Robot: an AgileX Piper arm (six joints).
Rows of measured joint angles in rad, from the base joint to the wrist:
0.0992 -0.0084 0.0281 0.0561 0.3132 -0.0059
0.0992 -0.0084 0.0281 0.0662 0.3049 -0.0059
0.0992 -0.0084 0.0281 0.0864 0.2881 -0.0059
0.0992 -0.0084 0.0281 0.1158 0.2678 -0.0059
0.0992 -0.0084 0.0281 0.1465 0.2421 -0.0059
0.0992 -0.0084 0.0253 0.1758 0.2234 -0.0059
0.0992 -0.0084 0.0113 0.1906 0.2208 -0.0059
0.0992 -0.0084 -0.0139 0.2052 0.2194 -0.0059
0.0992 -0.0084 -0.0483 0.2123 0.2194 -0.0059
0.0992 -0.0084 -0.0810 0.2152 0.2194 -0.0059
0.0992 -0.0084 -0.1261 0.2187 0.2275 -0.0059
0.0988 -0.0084 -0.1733 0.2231 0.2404 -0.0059
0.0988 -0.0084 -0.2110 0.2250 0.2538 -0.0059
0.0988 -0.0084 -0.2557 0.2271 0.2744 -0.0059
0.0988 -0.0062 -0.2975 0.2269 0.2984 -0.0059
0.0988 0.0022 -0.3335 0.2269 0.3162 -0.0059
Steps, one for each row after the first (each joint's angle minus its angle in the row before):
0.0000 0.0000 0.0000 0.0101 -0.0083 0.0000
0.0000 0.0000 0.0000 0.0202 -0.0168 0.0000
0.0000 0.0000 0.0000 0.0294 -0.0203 0.0000
0.0000 0.0000 0.0000 0.0307 -0.0257 0.0000
0.0000 0.0000 -0.0028 0.0293 -0.0187 0.0000
0.0000 0.0000 -0.0140 0.0148 -0.0026 0.0000
0.0000 0.0000 -0.0252 0.0146 -0.0014 0.0000
0.0000 0.0000 -0.0344 0.0071 0.0000 0.0000
0.0000 0.0000 -0.0327 0.0029 0.0000 0.0000
0.0000 0.0000 -0.0451 0.0035 0.0081 0.0000
-0.0004 0.0000 -0.0472 0.0044 0.0129 0.0000
0.0000 0.0000 -0.0377 0.0019 0.0134 0.0000
0.0000 0.0000 -0.0447 0.0021 0.0206 0.0000
0.0000 0.0022 -0.0418 -0.0002 0.0240 0.0000
0.0000 0.0084 -0.0360 0.0000 0.0178 0.0000

